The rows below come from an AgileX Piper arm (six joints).
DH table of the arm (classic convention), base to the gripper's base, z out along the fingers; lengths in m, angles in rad. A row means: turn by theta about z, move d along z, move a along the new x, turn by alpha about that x. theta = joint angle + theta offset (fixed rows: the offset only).
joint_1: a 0; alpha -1.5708; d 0.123; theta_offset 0
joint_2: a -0.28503; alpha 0; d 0; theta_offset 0.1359
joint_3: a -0.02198; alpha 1.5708; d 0; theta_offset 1.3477
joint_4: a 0; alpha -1.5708; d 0.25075; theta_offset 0
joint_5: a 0; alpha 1.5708; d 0; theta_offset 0
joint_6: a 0; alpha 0; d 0.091; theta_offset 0
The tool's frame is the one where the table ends.
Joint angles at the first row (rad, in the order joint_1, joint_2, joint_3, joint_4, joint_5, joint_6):
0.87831 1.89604 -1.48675 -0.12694 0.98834 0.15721
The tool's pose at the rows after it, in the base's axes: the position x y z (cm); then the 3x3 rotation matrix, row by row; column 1 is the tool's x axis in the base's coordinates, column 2 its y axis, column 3 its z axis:
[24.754 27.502 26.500], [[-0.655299 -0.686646 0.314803], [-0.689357 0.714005 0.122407], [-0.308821 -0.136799 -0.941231]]
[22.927 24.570 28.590], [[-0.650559 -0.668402 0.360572], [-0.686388 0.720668 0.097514], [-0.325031 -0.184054 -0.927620]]
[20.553 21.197 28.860], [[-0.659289 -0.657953 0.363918], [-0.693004 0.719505 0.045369], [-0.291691 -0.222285 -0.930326]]
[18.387 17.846 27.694], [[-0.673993 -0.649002 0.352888], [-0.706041 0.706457 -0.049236], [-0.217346 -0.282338 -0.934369]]
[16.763 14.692 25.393], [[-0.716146 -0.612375 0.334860], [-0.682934 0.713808 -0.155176], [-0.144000 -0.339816 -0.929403]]
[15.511 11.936 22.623], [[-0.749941 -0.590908 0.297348], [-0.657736 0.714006 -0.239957], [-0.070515 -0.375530 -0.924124]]
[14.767 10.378 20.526], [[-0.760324 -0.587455 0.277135], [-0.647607 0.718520 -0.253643], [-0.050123 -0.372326 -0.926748]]
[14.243 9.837 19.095], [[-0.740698 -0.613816 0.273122], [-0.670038 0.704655 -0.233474], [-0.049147 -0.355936 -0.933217]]
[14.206 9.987 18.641], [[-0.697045 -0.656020 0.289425], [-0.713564 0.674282 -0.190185], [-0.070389 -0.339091 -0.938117]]
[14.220 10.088 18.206], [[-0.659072 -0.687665 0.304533], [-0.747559 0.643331 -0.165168], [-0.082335 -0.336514 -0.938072]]
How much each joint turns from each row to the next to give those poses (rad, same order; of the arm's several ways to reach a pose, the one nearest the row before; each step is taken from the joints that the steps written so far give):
0.00001 -0.12305 0.05298 -0.06650 0.03493 0.00959
-0.00002 -0.13316 0.09505 -0.05693 0.02943 0.02320
0.00000 -0.13244 0.14154 -0.03747 0.03287 0.01439
0.00000 -0.10688 0.15466 -0.05455 0.04016 0.01924
-0.01298 -0.07410 0.16367 -0.06024 0.01124 0.06329
-0.03114 -0.04185 0.15374 -0.03608 -0.02174 0.03993
-0.03109 -0.01853 0.10543 -0.00984 -0.06810 0.01450
-0.00909 -0.00415 0.06544 0.00000 -0.07419 -0.01405
-0.00235 -0.00227 0.02074 0.00381 -0.06333 -0.04840
-0.00007 0.00389 0.01745 -0.00930 -0.04844 -0.03089

